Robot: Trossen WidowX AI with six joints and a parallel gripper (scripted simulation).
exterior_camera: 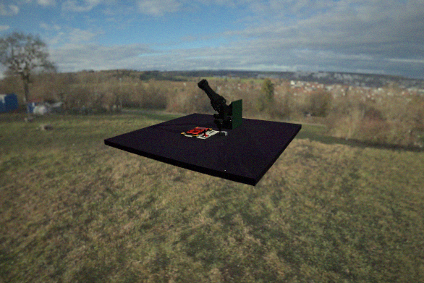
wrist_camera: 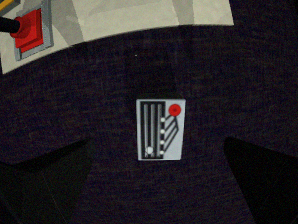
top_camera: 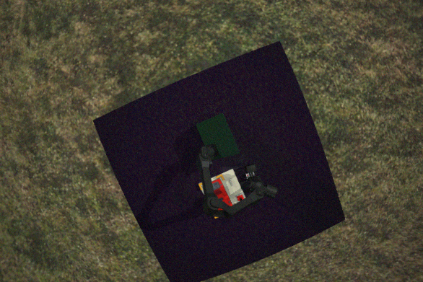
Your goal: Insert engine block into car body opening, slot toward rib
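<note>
Right now my gripper tip is 30 mm above the grey engine block.
</note>
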